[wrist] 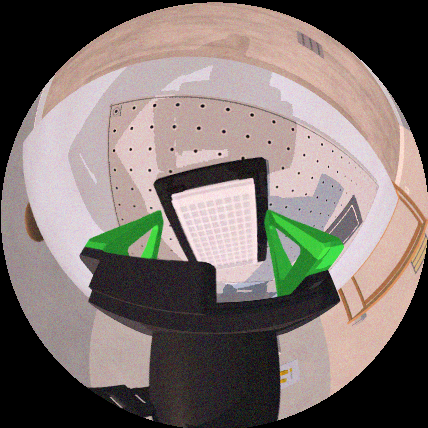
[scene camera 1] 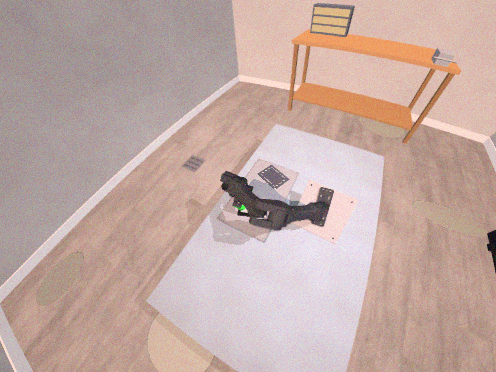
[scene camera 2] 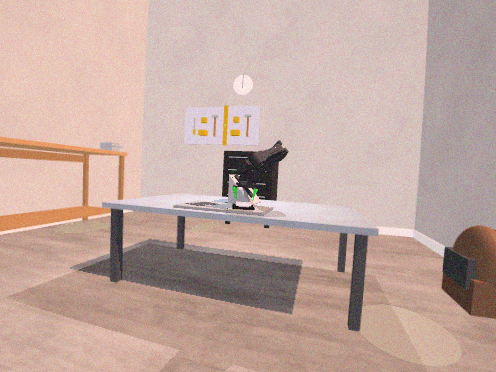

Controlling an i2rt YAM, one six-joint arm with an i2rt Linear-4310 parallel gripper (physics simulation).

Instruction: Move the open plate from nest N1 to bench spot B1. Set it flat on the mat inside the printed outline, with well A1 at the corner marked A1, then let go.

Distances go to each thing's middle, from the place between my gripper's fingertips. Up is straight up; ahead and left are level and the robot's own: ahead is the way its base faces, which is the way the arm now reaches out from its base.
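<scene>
The dark grey printed square (wrist: 345, 226) is 70 mm behind my hand, 50 mm below it and 280 mm to the right of it. I find the black pad (wrist: 224, 171) 20 mm to the right of my hand, 40 mm below it and 50 mm behind it. As for the well plate (wrist: 219, 220), my hand is 30 mm above it, 20 mm to the left of it and 50 mm past it.
</scene>
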